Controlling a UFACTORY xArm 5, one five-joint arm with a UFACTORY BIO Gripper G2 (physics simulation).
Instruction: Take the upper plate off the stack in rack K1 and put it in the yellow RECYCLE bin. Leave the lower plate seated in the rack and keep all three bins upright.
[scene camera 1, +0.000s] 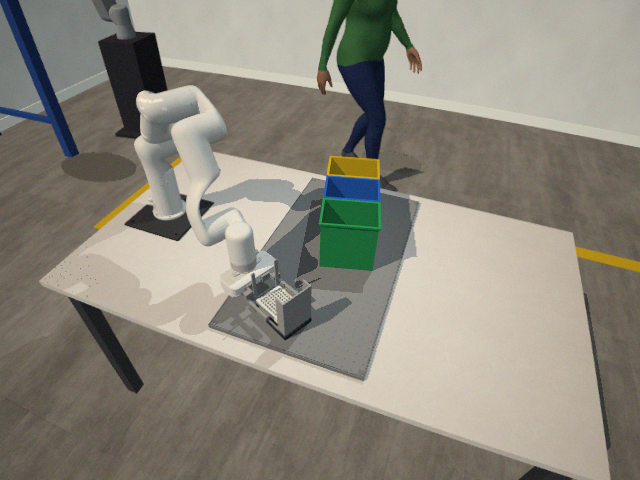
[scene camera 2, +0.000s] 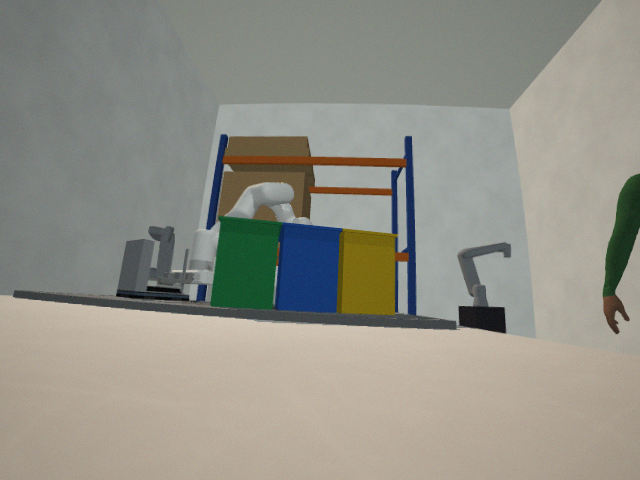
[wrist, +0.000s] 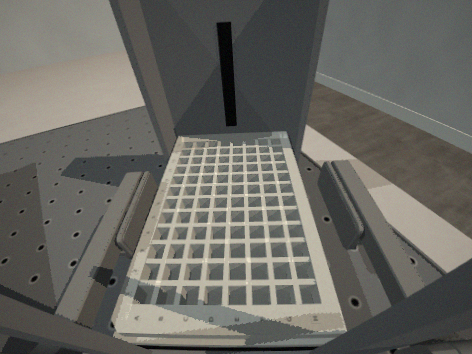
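Where they show: hand at its tool point: (scene camera 2: 155, 280) (wrist: 237, 206); arm's base at its link origin: (scene camera 1: 170, 210).
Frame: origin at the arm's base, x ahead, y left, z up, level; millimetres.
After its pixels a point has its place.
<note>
The pale gridded upper plate (scene camera 1: 276, 298) (wrist: 200, 320) lies flat on the stack in grey rack K1 (scene camera 1: 298, 310) @[y -402, x 617, z 93 mm] (scene camera 2: 135, 268) @[y -378, x 633, z 79 mm] (wrist: 195, 75) @[y -384, x 624, z 95 mm]. The lower plate is mostly hidden beneath it and cannot be made out clearly. My gripper (scene camera 1: 283, 299) @[y -365, x 548, z 55 mm] (wrist: 240, 207) @[y -365, x 548, z 55 mm] is partly open, with one finger on each long side of the stack. In the wrist view a gap shows between each pad and the plate, and nothing is held. The yellow bin (scene camera 1: 364, 167) @[y 241, x 689, z 153 mm] (scene camera 2: 367, 273) @[y 186, x 741, z 92 mm], blue bin (scene camera 1: 354, 188) @[y 107, x 674, z 146 mm] (scene camera 2: 309, 268) @[y 59, x 758, z 94 mm] and green bin (scene camera 1: 347, 248) @[y -140, x 698, z 94 mm] (scene camera 2: 245, 263) @[y -70, x 776, z 94 mm] stand upright in a row.
The rack's tall back panel rises beyond the plate, and upright posts stand at its near end by the gripper. Rack and bins stand on a grey perforated board (scene camera 1: 341, 341) @[y -410, x 738, z 6 mm] on the white table (scene camera 1: 475, 320) @[y -240, x 1104, z -7 mm]. A person (scene camera 1: 364, 46) is behind the table.
</note>
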